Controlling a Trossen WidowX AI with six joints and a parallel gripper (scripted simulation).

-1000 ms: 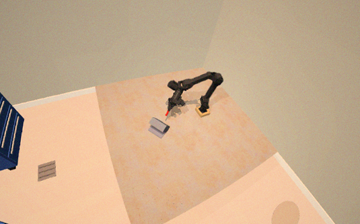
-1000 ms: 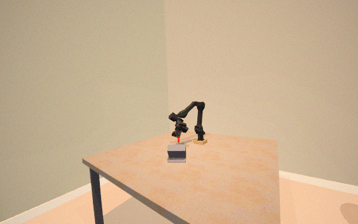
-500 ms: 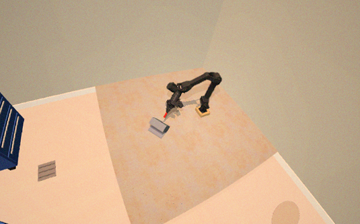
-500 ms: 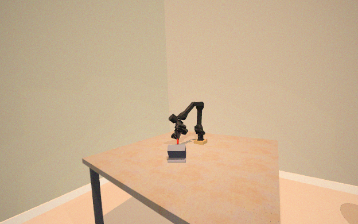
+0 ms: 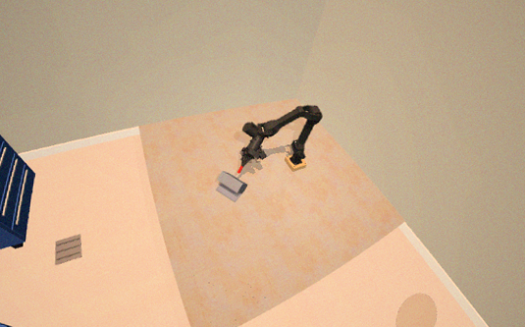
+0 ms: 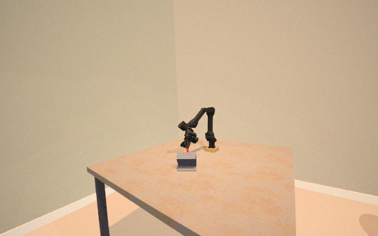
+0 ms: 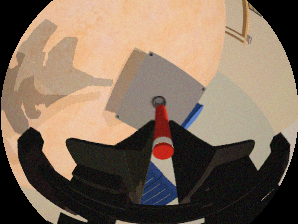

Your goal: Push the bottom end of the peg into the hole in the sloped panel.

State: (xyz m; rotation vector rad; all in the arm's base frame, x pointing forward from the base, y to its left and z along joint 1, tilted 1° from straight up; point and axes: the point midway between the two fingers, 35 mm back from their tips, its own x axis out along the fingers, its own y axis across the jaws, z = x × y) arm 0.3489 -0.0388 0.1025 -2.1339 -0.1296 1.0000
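Right now my gripper tip is 70 mm short of the grey sloped panel, 40 mm to the right of it and 60 mm above it. From my gripper tip the other things lie so: red peg (10 mm behind, 10 mm to the right, 10 mm above).
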